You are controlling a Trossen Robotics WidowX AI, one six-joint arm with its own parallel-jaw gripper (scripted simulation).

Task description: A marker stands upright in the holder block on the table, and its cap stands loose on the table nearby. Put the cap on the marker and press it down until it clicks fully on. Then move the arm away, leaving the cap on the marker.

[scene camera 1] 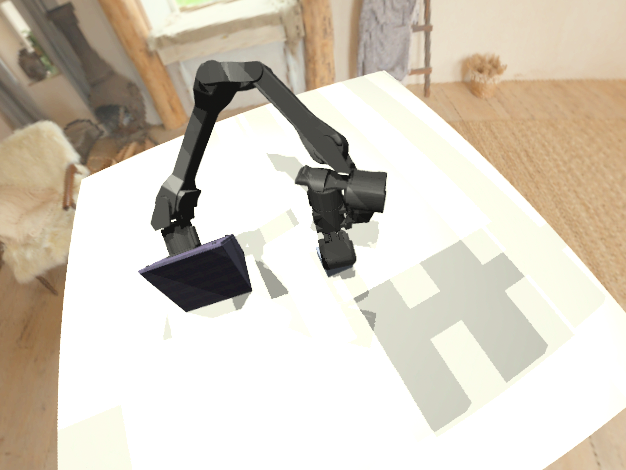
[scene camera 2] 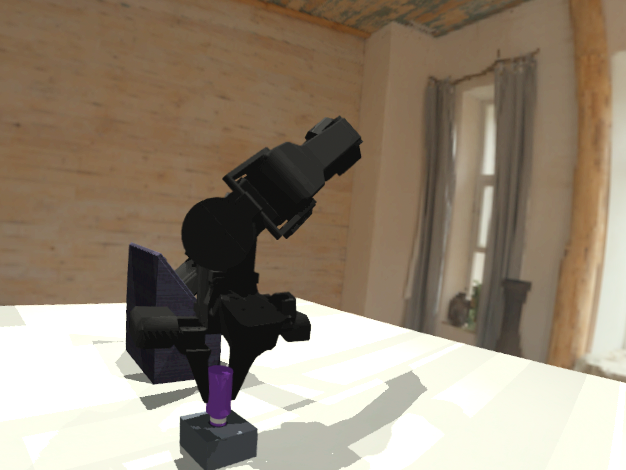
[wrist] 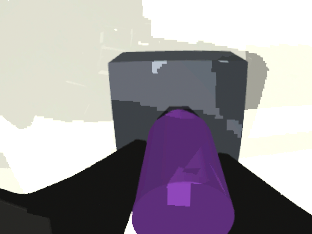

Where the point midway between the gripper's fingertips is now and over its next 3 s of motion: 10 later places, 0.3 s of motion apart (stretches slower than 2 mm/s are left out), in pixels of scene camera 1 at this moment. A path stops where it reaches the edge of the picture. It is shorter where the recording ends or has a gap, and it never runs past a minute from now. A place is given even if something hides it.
The gripper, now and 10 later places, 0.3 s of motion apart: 332, 246; 332, 246; 332, 227; 330, 228; 330, 228; 330, 231; 331, 235; 332, 237; 332, 238; 332, 215; 329, 212
